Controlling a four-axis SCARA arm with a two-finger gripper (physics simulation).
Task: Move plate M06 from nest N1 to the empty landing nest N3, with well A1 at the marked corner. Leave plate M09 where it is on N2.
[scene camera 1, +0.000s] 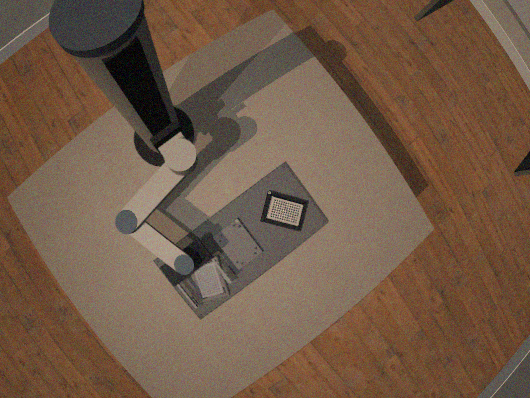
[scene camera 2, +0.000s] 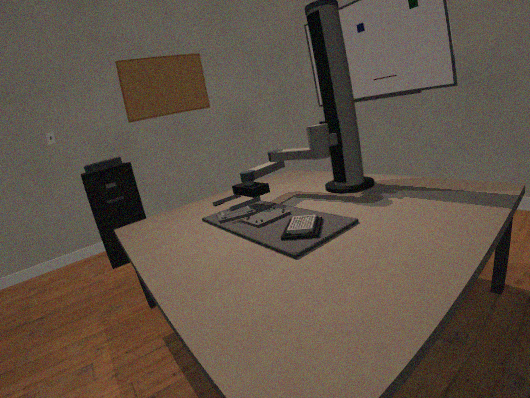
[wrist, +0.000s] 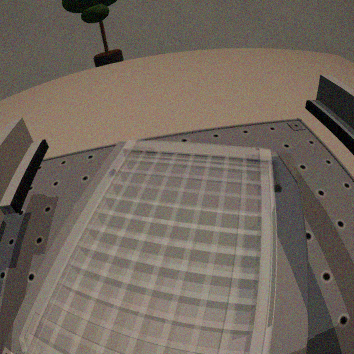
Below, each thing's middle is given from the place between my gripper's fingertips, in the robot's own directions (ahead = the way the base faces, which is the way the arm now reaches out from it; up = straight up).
The clear gridded plate (wrist: 178,241) lies 50 mm behind my hand, 40 mm below it and 20 mm to the left of it. From my hand the other things lie so: black-framed white well plate (scene camera 1: 281,210) (410 mm to the left, 90 mm behind, 40 mm below).
